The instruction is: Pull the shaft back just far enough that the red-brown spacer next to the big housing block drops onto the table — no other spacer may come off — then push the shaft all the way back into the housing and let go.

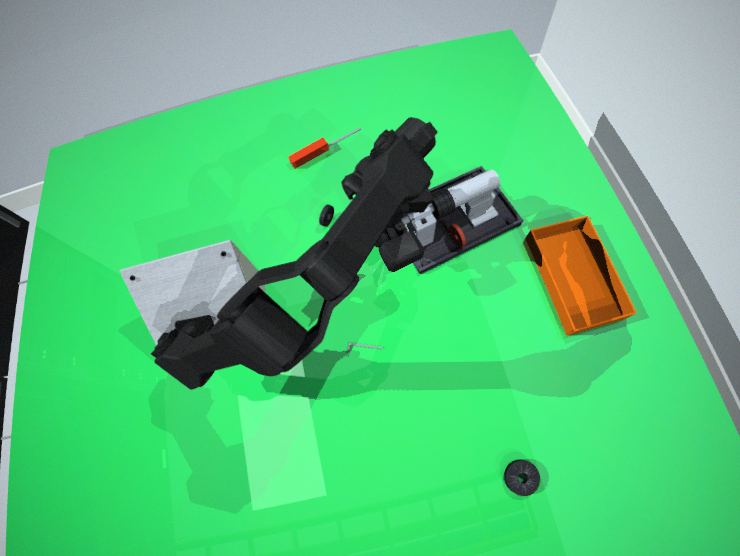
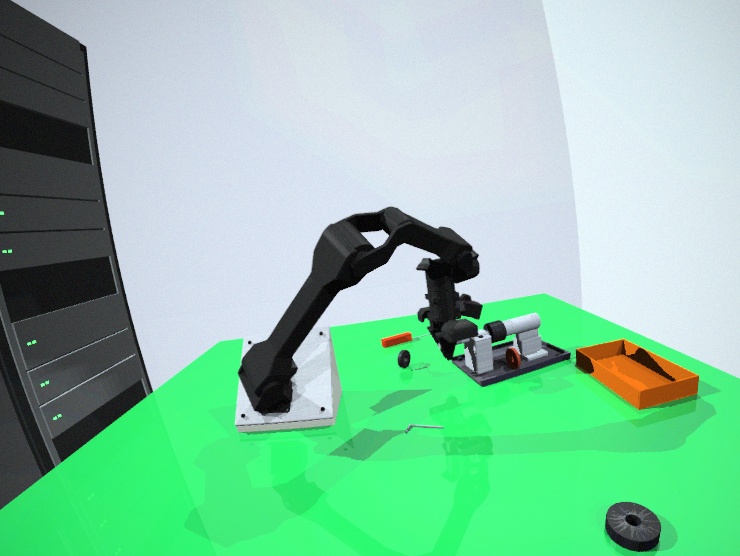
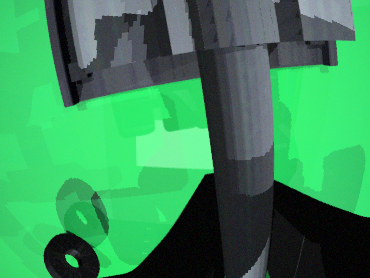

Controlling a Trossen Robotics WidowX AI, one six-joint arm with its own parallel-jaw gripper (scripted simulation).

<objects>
gripper: image 1 383,240; image 2 448,359; image 3 227,180
same spot on orange tray: (image 1: pixel 584 286) = (image 2: pixel 642 380)
same spot on big housing block: (image 1: pixel 483 212) = (image 2: pixel 534 352)
</objects>
